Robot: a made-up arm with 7 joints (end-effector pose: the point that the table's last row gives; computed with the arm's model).
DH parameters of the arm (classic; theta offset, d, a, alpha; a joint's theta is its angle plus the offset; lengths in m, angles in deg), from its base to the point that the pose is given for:
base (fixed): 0 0.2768 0.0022 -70
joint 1: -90 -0.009 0.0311 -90
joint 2: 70 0.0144 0.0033 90
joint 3: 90 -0.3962 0.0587 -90
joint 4: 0 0.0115 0.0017 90
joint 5: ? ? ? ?
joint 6: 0 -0.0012 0.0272 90
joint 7: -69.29 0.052 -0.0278 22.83
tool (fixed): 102.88 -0.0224 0 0
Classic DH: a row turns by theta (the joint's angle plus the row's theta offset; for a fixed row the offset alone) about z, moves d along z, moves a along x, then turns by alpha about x.
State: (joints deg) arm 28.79 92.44 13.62 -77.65 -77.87 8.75 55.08
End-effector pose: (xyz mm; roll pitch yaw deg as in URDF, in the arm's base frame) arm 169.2 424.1 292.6 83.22 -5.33 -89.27
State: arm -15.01 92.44 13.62 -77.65 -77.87 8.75 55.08
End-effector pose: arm 212.9 372.2 435.3 123.87 0.62 -106.68
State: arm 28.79 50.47 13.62 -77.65 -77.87 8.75 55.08
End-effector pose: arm 44.2 361.7 27.8 83.28 -42.58 -69.60
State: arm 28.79 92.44 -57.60 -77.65 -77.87 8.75 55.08
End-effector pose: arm 3.2 413.2 120.4 11.85 -5.95 -74.83
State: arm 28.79 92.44 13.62 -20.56 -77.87 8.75 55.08
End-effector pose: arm 74.8 524.5 320.2 91.47 5.18 -33.65
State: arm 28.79 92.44 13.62 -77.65 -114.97 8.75 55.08
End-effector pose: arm 167.6 423.1 283.5 66.70 27.22 -100.57
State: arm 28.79 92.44 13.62 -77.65 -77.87 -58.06 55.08
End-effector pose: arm 185.4 433.6 321.7 16.67 -25.37 -75.41
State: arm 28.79 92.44 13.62 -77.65 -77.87 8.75 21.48
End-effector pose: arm 173.3 412.7 281.0 69.37 25.40 -93.79
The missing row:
joint 5: 0 -0.177 -0.0112 -90
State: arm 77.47 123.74 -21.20 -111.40 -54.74 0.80 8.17
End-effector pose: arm 97.7 350.8 217.4 -18.75 -22.23 -106.20
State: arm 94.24 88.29 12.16 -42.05 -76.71 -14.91 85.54
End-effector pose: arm -109.9 507.7 301.1 43.64 18.50 -11.87
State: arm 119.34 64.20 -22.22 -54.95 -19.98 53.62 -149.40
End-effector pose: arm -451.2 229.2 360.8 -162.21 -40.33 -77.95
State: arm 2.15 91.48 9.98 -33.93 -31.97 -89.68 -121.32
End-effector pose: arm 100.6 503.6 346.7 -9.15 41.67 146.17
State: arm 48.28 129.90 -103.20 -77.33 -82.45 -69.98 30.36
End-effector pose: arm -17.6 439.6 396.6 -125.97 40.18 -75.43
